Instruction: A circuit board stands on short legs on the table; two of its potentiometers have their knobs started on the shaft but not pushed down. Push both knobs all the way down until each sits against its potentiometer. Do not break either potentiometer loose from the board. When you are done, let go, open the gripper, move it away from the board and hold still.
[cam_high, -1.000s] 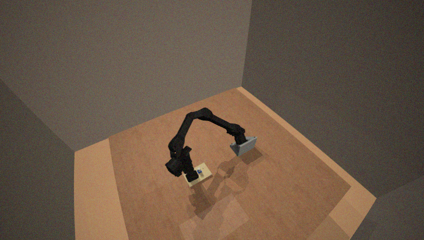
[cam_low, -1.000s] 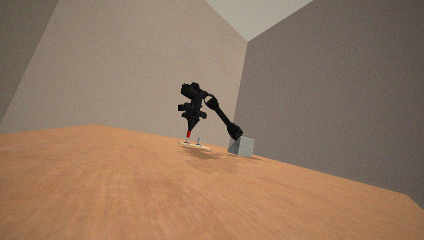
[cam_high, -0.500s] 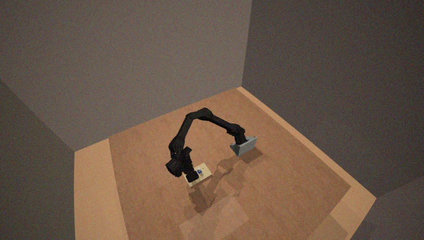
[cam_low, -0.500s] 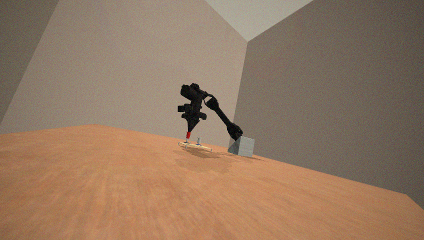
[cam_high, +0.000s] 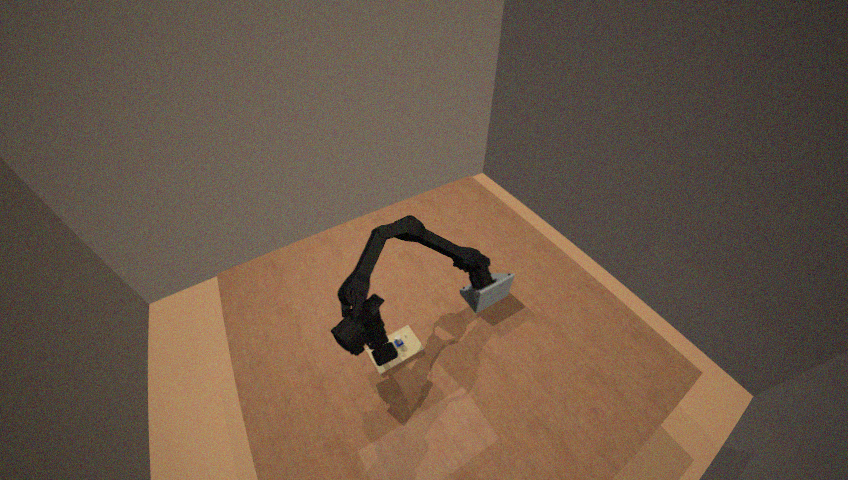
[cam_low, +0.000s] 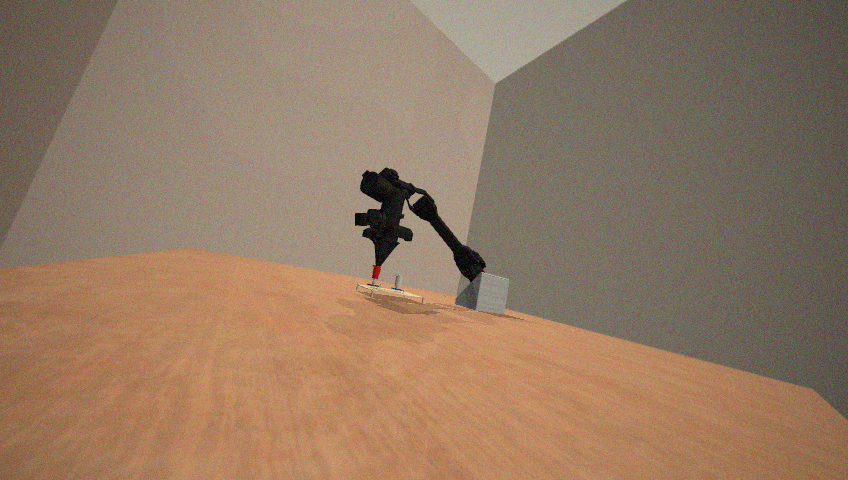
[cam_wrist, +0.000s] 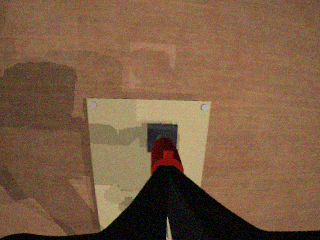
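The red knob is 10 mm below my gripper tip. Round my gripper tip: grey knob (70 mm behind, 30 mm below).
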